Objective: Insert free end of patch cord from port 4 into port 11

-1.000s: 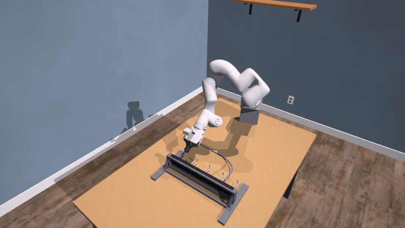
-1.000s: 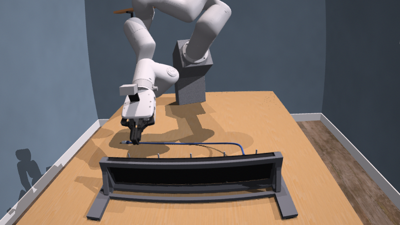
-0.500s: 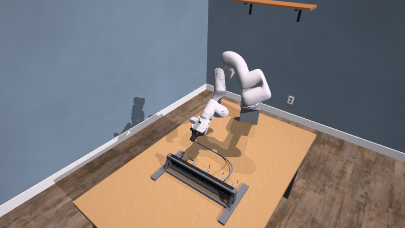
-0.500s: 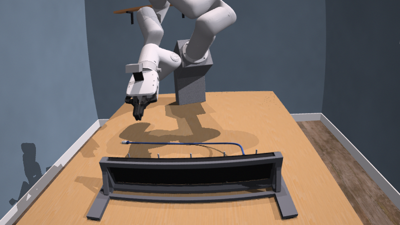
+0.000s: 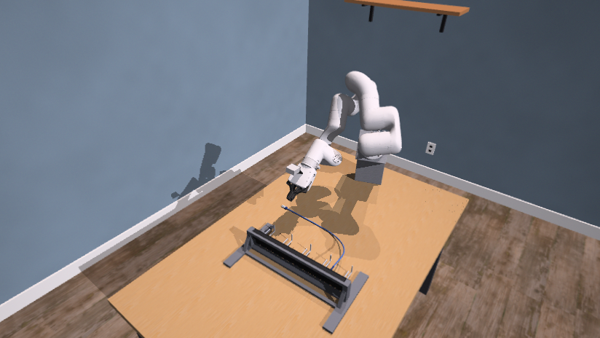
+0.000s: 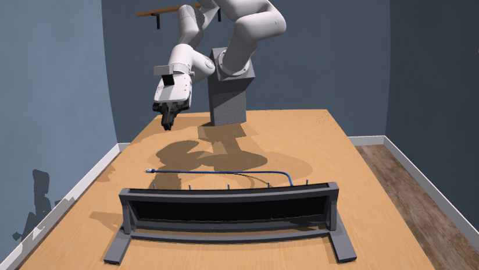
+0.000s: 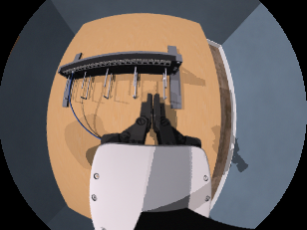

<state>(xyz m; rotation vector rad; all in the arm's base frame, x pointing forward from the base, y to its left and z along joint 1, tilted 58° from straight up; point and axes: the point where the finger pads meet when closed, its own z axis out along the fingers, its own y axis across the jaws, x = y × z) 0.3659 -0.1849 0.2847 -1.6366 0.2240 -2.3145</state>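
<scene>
The plug lies 70 mm behind my hand, 150 mm to the right of it and 200 mm below it.
</scene>
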